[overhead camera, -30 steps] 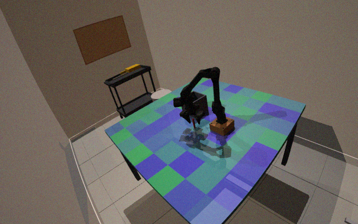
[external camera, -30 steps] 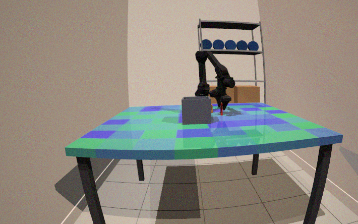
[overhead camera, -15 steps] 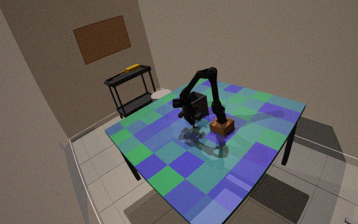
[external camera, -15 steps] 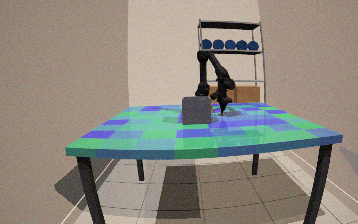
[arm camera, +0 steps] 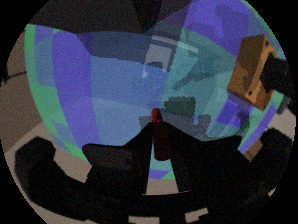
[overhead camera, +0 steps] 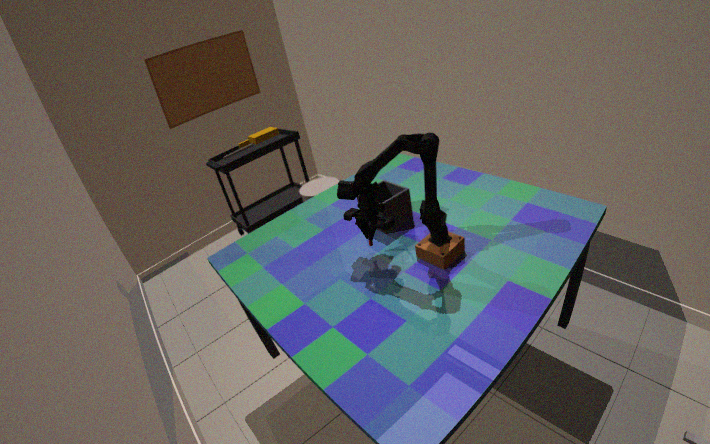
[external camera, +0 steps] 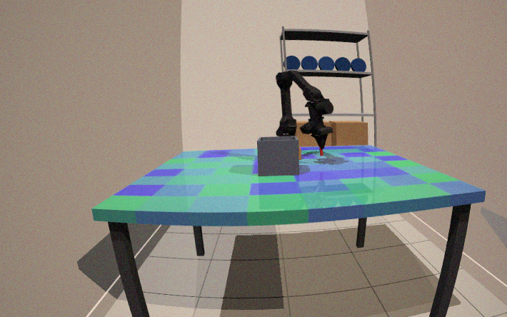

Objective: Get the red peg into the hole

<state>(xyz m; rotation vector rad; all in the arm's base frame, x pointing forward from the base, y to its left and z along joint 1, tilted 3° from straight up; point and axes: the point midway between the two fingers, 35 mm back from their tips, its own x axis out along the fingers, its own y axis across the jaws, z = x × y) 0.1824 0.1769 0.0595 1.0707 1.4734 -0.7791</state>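
Now: the light grey plate 190 mm to the right of my gripper tip, 160 mm ahead of it and 30 mm below it. Round my gripper tip: red peg (10 mm to the right, 10 mm above).
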